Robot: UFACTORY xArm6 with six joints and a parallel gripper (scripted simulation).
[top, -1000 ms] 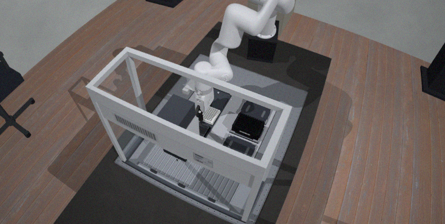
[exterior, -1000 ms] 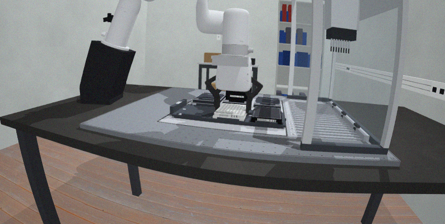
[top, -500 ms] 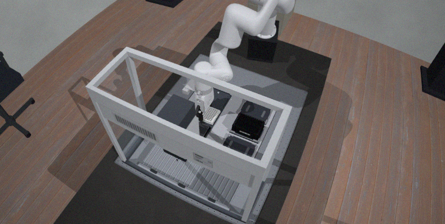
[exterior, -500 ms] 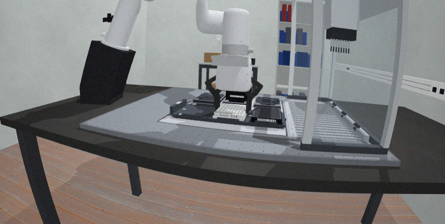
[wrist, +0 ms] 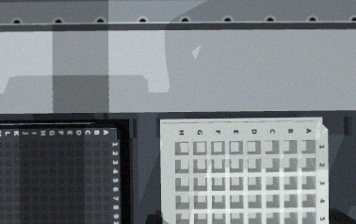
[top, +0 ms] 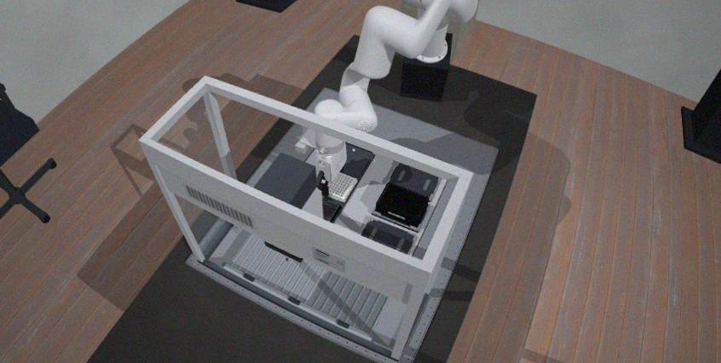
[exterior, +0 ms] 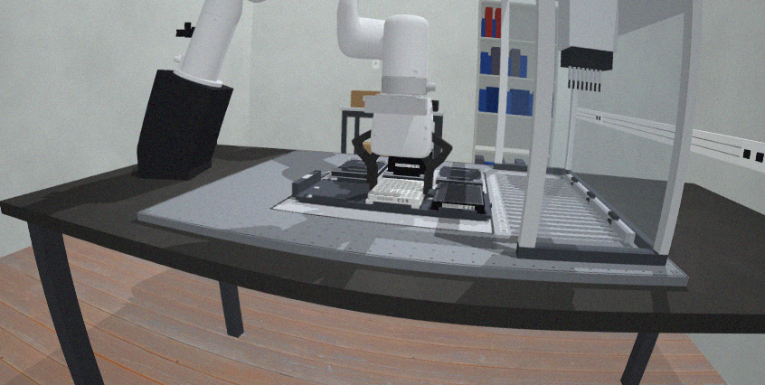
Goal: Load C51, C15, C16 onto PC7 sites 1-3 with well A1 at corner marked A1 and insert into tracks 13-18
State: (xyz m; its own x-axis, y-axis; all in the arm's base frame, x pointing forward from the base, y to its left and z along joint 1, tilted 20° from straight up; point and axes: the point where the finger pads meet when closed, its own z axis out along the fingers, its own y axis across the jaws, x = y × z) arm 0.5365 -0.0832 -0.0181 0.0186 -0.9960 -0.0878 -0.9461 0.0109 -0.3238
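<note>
Now: hand 10 mm above the white 96-well plate C15. From my hand the other things lie so: apron: 10 mm behind, 90 mm to the left, 30 mm below; then dark carrier PC7: 10 mm behind, 10 mm below; then nest S3: 100 mm ahead, 220 mm to the left, 20 mm below.
</note>
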